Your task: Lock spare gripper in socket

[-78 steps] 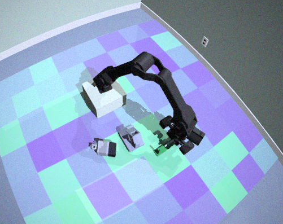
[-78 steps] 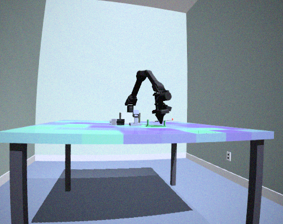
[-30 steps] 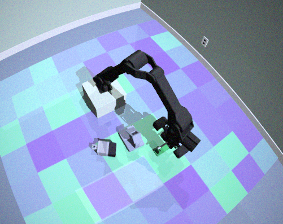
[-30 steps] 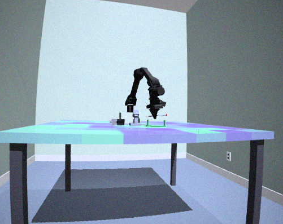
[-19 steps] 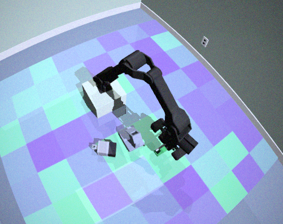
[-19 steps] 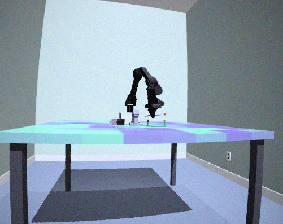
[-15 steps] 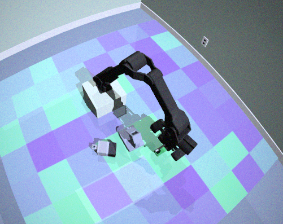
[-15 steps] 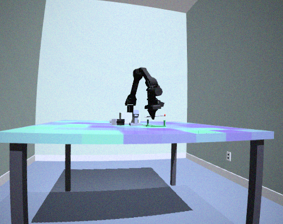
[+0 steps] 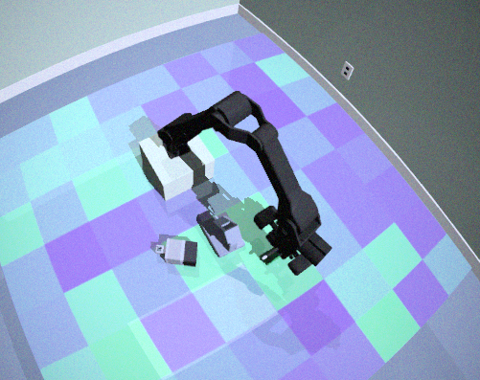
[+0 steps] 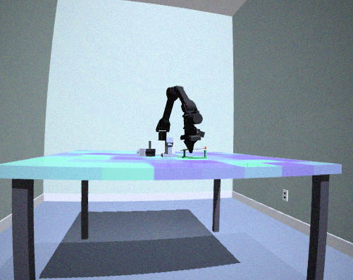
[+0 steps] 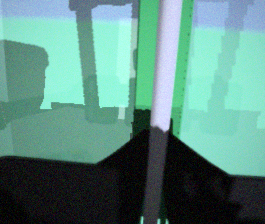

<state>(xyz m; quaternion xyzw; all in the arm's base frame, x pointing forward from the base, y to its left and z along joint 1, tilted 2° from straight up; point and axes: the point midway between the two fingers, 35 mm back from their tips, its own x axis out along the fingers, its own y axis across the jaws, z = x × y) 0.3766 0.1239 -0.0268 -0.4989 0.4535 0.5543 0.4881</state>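
Now: the green rack 20 mm to the left of my gripper tip. Round my gripper tip: spare gripper (110 mm behind, 250 mm to the right); grey mount (100 mm behind, 110 mm to the right, 30 mm above).
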